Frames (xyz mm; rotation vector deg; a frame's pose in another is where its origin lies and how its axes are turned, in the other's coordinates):
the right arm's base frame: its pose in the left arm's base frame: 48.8 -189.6 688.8 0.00 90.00 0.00
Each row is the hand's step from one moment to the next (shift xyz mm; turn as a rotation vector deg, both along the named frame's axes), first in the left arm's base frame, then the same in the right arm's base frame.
Working: the left arm's base frame: its pose in the right arm's base frame: 688.8 189.6 -48.8 0.00 -90.00 0.00

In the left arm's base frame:
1: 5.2 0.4 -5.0 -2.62 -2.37 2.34
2: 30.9 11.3 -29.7 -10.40 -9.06 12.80
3: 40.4 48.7 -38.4 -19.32 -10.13 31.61
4: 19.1 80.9 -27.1 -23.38 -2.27 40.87
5: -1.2 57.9 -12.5 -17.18 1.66 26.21
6: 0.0 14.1 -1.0 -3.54 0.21 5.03
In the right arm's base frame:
1: 5.0 0.4 5.2 -2.34 -2.37 -2.62
2: 29.7 11.3 30.9 -12.80 -9.06 -10.40
3: 38.4 48.7 40.4 -31.61 -10.13 -19.32
4: 27.1 80.9 19.1 -40.87 -2.27 -23.38
5: 12.5 57.9 -1.2 -26.21 1.66 -17.18
6: 1.0 14.1 0.0 -5.03 0.21 -3.54

